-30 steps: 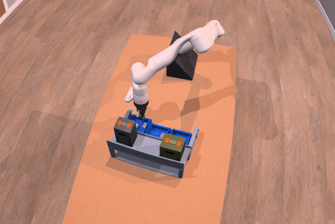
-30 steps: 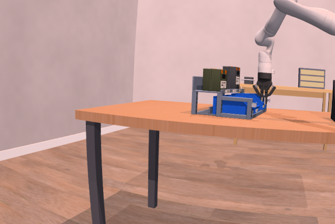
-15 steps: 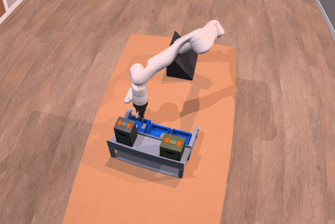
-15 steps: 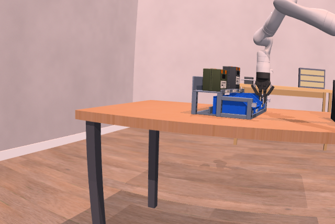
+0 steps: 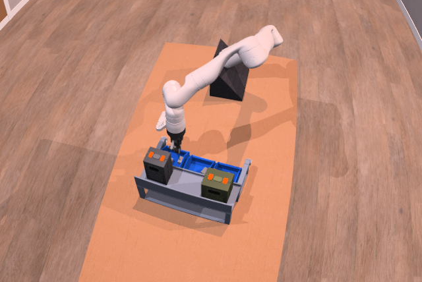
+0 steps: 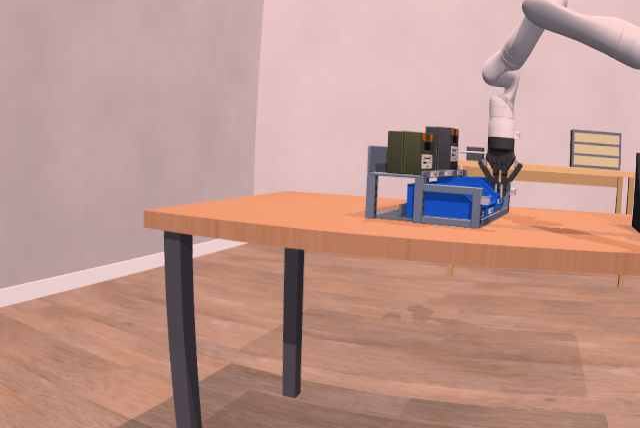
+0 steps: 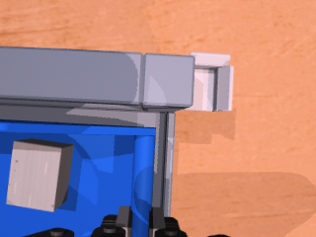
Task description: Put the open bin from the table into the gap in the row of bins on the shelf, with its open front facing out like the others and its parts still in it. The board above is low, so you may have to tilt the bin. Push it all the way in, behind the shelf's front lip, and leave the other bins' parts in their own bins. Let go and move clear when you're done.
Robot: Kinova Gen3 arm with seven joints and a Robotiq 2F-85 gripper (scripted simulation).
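The grey block is 50 mm ahead of my hand, 30 mm to the right of it and 30 mm below it. Also, from my hand: grey shelf (130 mm ahead, 90 mm to the left); then dark grey box (170 mm ahead, 100 mm above, 40 mm to the right); then olive box (210 mm ahead, 190 mm to the left, 90 mm above).
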